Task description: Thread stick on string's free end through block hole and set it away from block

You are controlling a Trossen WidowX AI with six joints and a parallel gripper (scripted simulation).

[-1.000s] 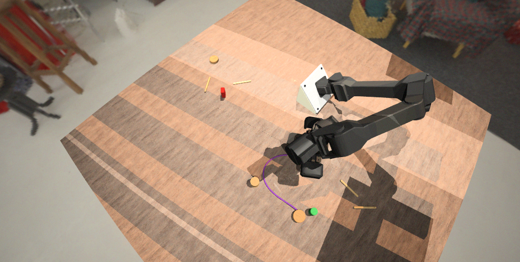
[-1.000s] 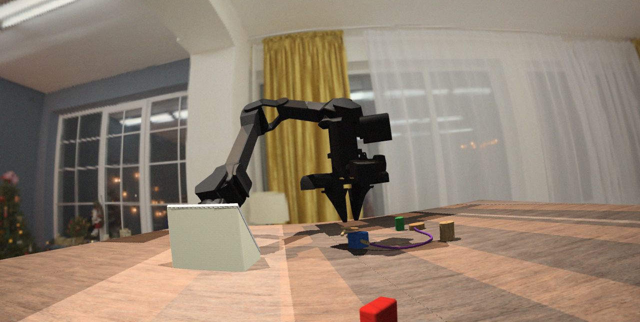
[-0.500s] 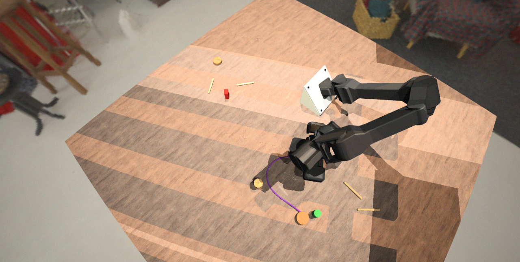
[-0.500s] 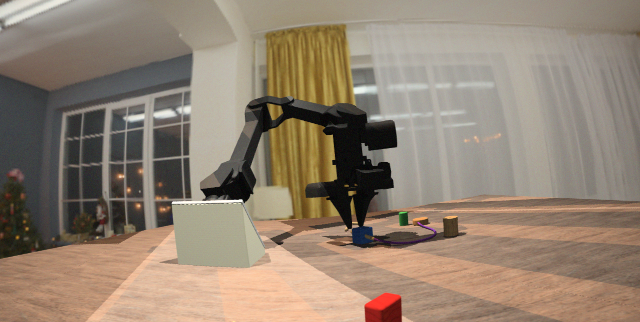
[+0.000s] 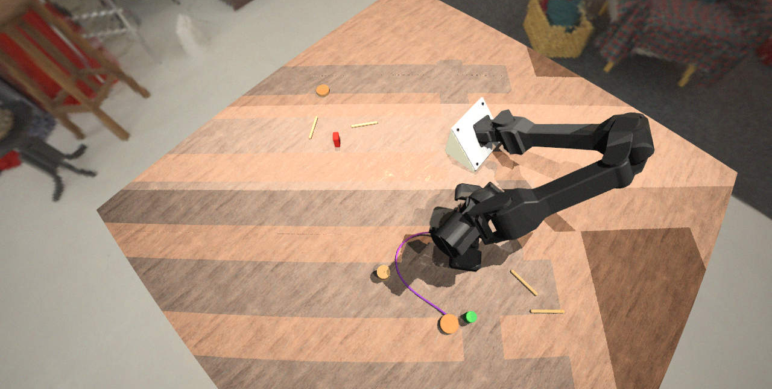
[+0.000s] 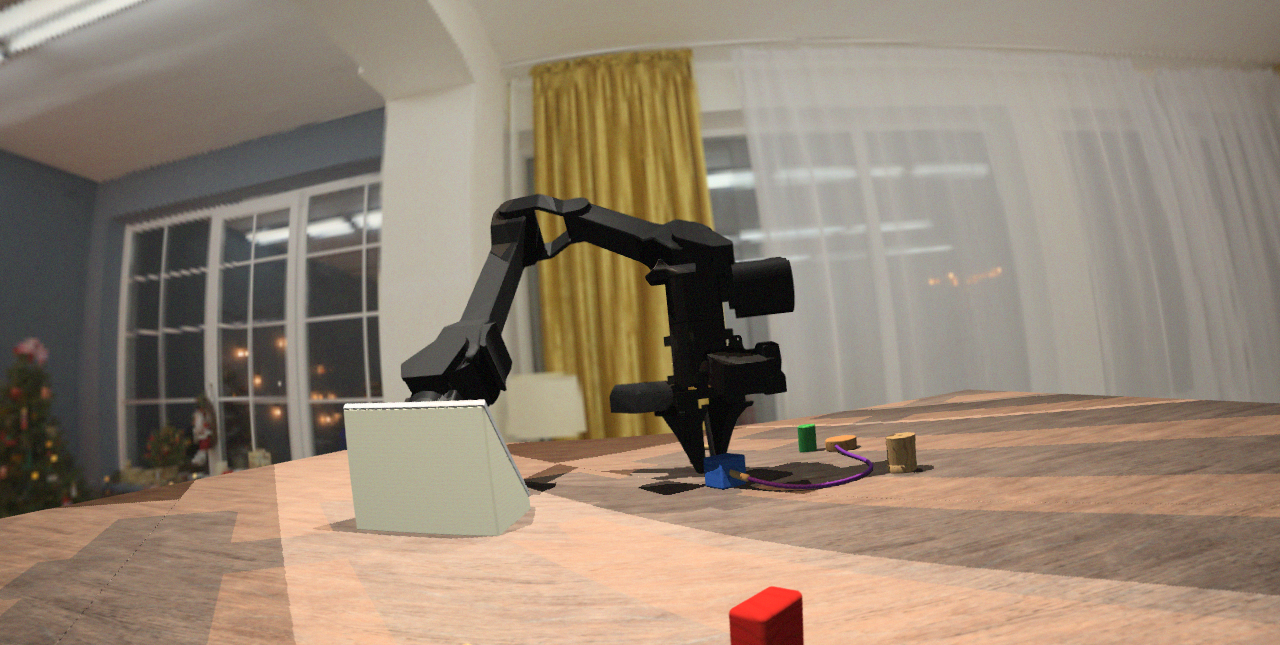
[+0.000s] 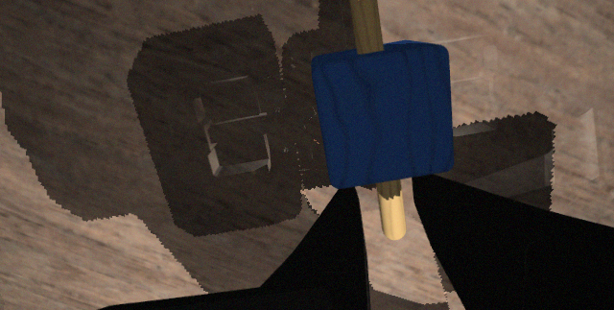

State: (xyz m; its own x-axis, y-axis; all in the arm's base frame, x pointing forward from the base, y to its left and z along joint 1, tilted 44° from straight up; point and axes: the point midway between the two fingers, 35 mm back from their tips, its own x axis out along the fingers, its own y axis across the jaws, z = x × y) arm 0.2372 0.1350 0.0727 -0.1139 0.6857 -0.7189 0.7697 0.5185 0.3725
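My gripper tip is now 20 mm to the left of the blue block and 20 mm short of it. The rest, counted from my gripper tip: round wooden button: 160 mm ahead, 120 mm to the left, 10 mm below; then green cylinder: 140 mm to the left, 110 mm ahead; then thin wooden stick: 30 mm to the right, 30 mm ahead.
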